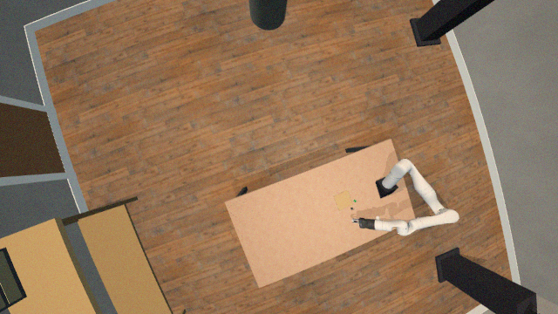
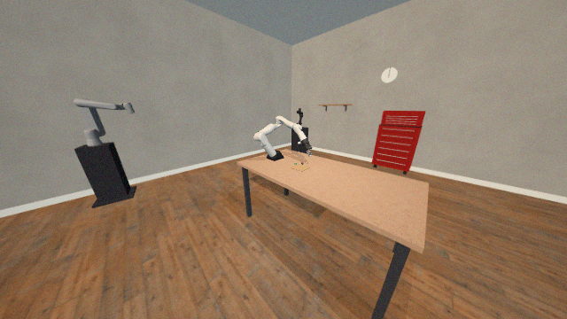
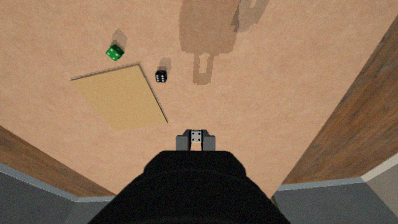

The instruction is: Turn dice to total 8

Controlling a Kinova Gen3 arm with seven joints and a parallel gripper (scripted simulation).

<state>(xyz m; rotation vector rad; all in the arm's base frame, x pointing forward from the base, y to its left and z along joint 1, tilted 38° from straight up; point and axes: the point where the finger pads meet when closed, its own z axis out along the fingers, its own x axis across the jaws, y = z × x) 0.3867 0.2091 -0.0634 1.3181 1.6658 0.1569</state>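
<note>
Right now my hand is 50 mm past the black die, 60 mm to the left of it and 100 mm above it. Also, from my hand: green die (90 mm behind, 120 mm to the right, 100 mm below); tan mat (10 mm ahead, 150 mm to the right, 110 mm below); white die (10 mm ahead, 10 mm below).
</note>
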